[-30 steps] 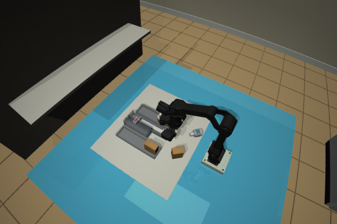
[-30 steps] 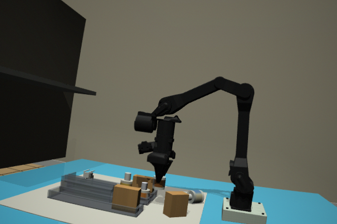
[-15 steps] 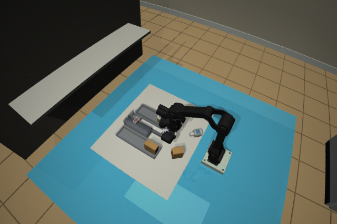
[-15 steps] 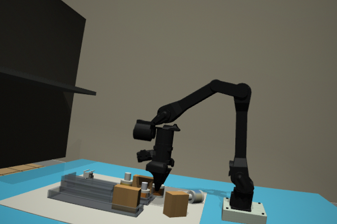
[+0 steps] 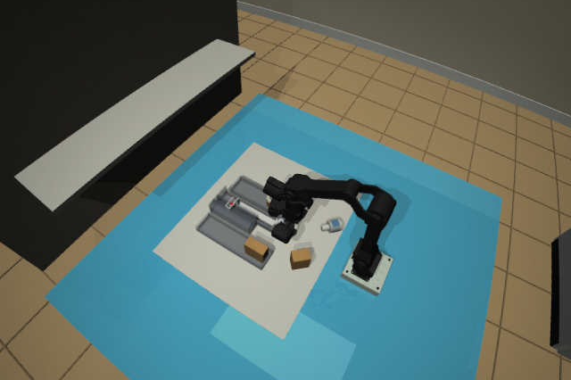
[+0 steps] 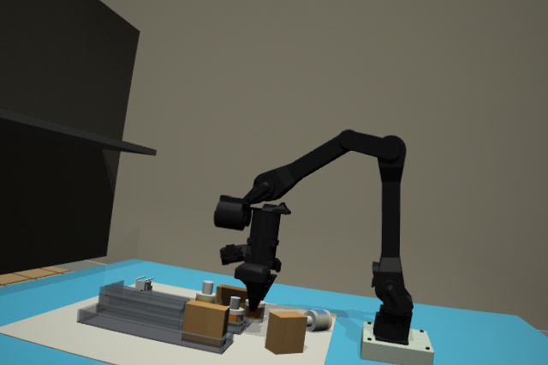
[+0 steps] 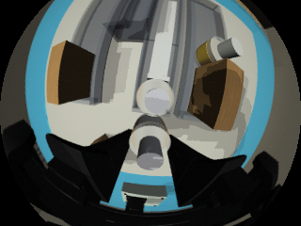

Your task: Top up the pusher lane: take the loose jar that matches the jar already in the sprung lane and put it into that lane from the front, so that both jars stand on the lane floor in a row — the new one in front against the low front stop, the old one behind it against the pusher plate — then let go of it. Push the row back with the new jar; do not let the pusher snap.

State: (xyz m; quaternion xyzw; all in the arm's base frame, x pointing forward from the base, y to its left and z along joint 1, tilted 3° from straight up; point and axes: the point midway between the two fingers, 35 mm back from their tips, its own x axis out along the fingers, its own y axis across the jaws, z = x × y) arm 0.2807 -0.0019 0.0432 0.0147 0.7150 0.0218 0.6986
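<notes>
My gripper tip is 19 cm short of the sprung lane, 3 cm to the right of it and 3 cm above it. Round my gripper tip: red mark (23 cm ahead, 4 cm to the left, 2 cm above).
</notes>
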